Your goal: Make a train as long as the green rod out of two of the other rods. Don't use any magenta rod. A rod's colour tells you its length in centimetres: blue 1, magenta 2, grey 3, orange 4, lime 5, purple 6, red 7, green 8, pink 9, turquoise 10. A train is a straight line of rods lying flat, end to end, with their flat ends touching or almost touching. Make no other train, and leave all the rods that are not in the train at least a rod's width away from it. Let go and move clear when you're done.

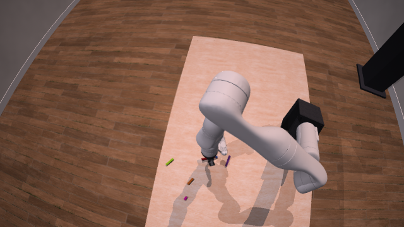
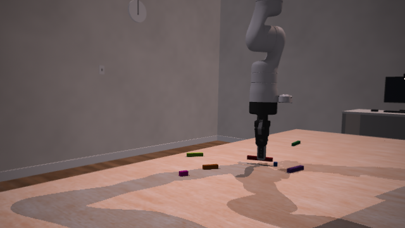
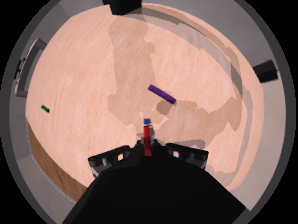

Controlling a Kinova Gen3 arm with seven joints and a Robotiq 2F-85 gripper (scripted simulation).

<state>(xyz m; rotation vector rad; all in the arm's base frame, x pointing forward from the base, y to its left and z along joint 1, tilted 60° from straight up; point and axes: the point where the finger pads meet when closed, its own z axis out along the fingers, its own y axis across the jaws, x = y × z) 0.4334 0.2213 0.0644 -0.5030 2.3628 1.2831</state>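
The red rod is 20 mm below my hand. Round my hand: orange rod: 50 mm ahead, 150 mm to the left, 30 mm below; blue rod: 30 mm behind, 20 mm to the right, 30 mm below; purple rod: 100 mm behind, 20 mm to the right, 30 mm below.
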